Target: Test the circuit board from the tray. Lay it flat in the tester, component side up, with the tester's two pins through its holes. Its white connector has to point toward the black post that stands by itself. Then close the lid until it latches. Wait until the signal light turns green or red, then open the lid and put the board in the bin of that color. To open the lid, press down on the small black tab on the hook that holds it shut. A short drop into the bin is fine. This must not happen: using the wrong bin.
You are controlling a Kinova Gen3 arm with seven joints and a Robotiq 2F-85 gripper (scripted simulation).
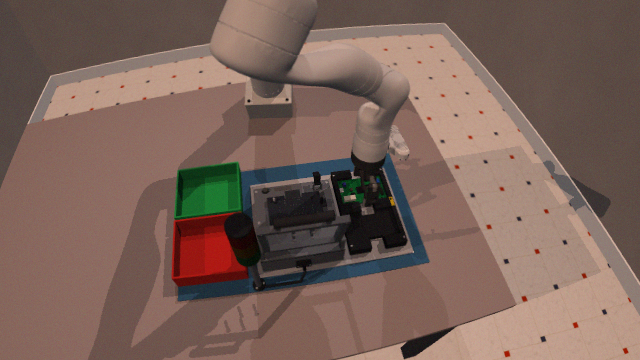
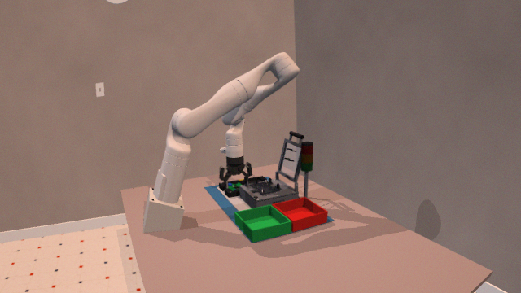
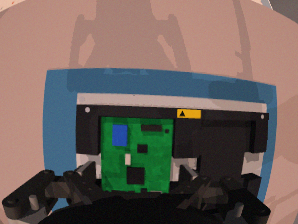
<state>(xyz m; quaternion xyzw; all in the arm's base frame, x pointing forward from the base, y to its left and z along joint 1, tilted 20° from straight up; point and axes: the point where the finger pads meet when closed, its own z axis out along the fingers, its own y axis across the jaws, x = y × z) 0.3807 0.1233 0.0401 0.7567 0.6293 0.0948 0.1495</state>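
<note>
The green circuit board lies 10 mm below my hand. Also, from my hand: green bin: 350 mm to the right, 120 mm behind, 10 mm below; red bin: 380 mm to the right, 30 mm ahead, 10 mm below; tester lid: 200 mm to the right, 160 mm above, 140 mm ahead.
</note>
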